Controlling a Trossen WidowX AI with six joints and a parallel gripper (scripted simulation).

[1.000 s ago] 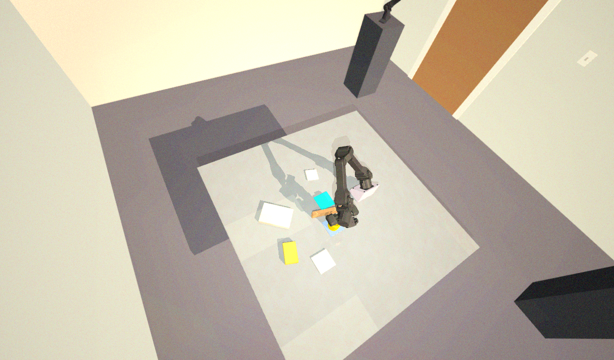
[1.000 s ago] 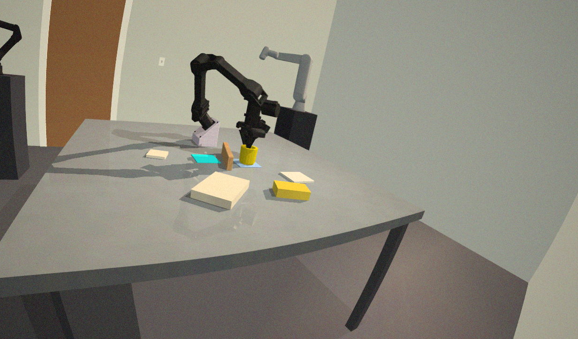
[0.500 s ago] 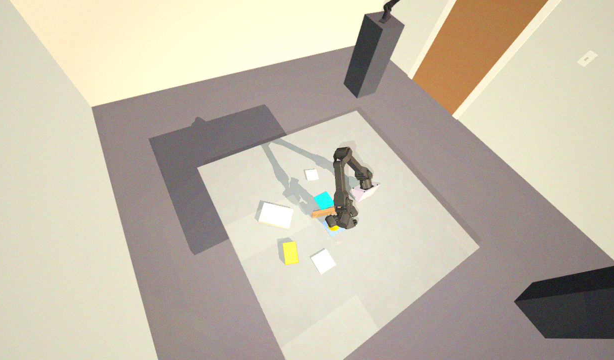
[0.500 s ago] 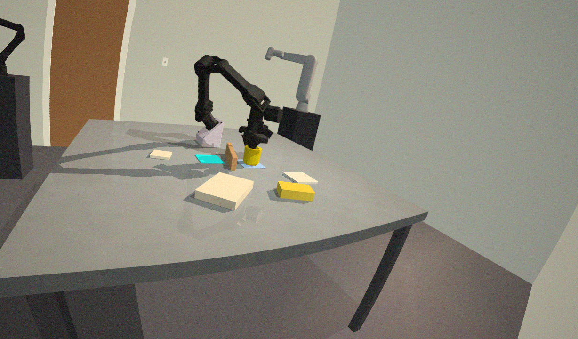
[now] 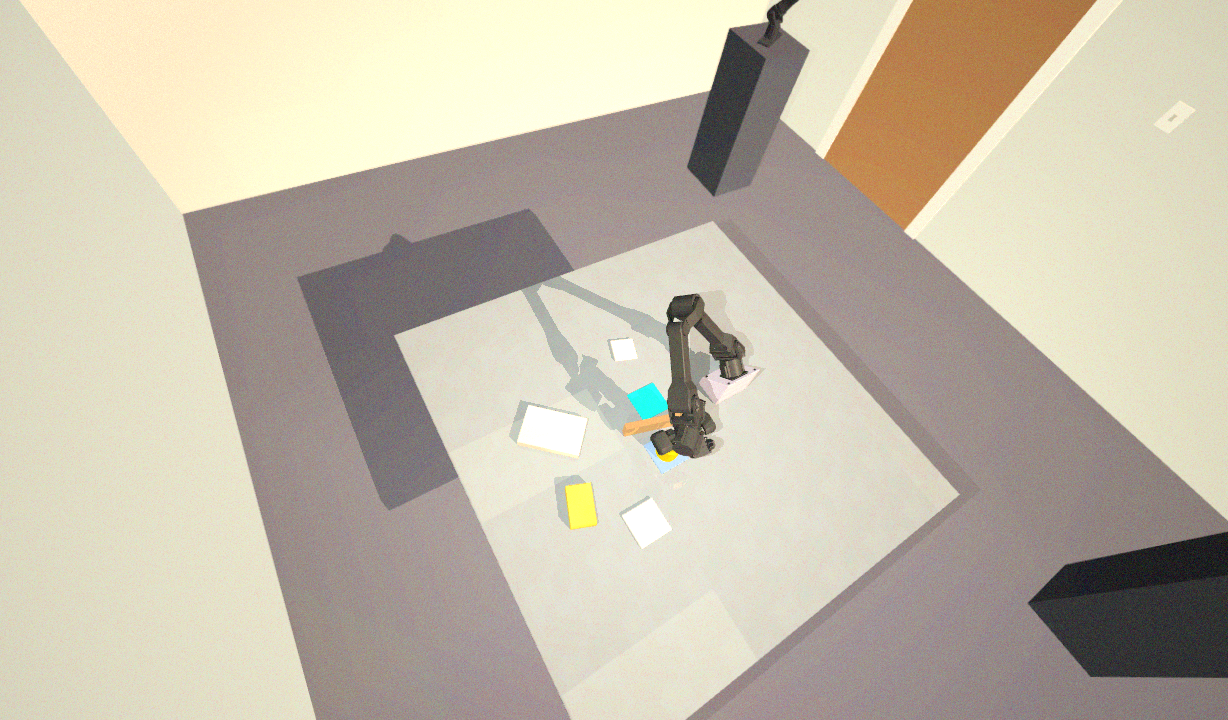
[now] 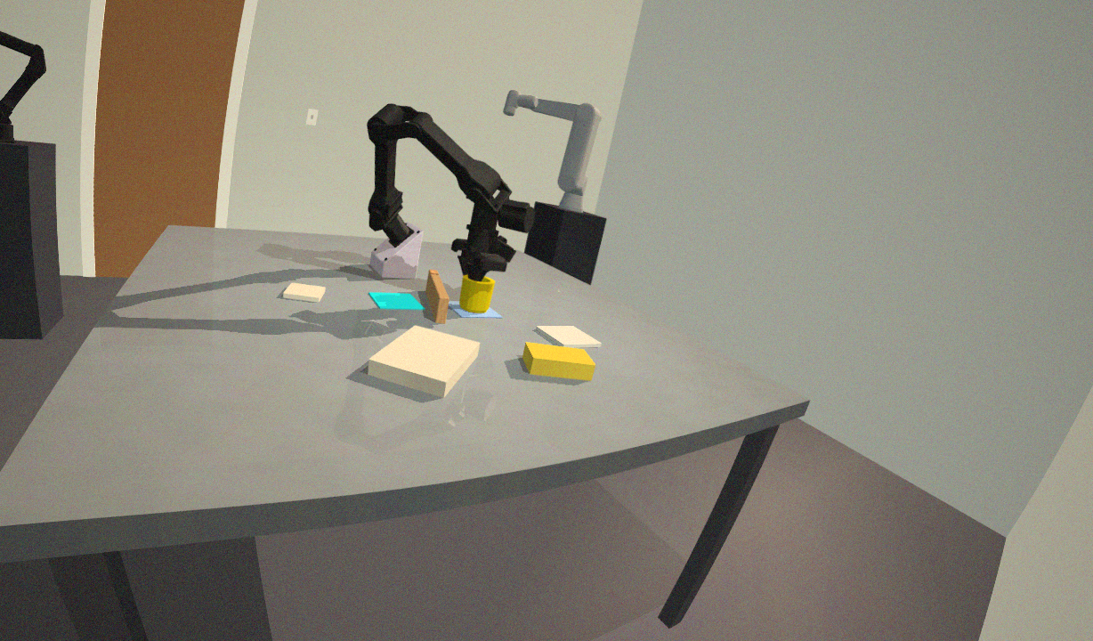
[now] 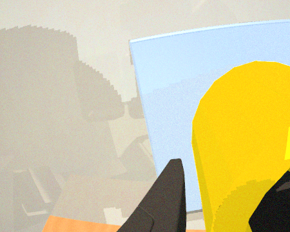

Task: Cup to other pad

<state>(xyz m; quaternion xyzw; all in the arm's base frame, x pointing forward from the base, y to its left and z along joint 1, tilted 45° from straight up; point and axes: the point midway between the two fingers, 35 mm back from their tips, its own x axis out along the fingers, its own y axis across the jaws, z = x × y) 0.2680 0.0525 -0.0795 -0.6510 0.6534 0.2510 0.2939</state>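
The light-blue pad is 30 mm ahead of my gripper tip and 40 mm below it. From my gripper tip the other things lie so: yellow cup 20 mm ahead; then green marble 40 mm ahead, 10 mm to the right, 20 mm below; then blue marble 20 mm ahead, 10 mm to the right, 20 mm below.
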